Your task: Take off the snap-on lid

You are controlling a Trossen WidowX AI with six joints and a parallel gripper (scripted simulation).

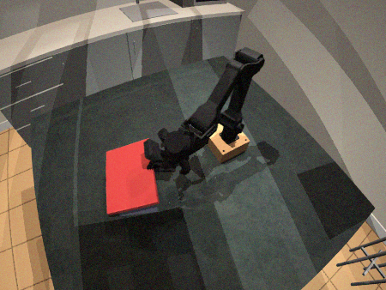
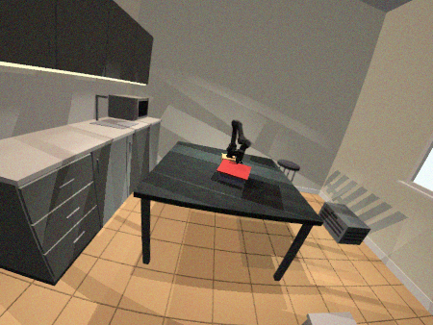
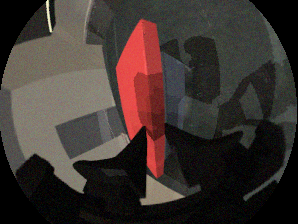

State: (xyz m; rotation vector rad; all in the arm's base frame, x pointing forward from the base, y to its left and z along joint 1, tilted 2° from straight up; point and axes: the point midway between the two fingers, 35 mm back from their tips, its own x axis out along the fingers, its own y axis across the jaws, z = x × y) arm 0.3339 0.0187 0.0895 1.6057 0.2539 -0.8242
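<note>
Now: gripper tip 7 cm short of the lid, 3 cm to the left of it and 1 cm above it. Round my gripper tip: storage box (7 cm ahead, 2 cm to the right, 8 cm below).
</note>
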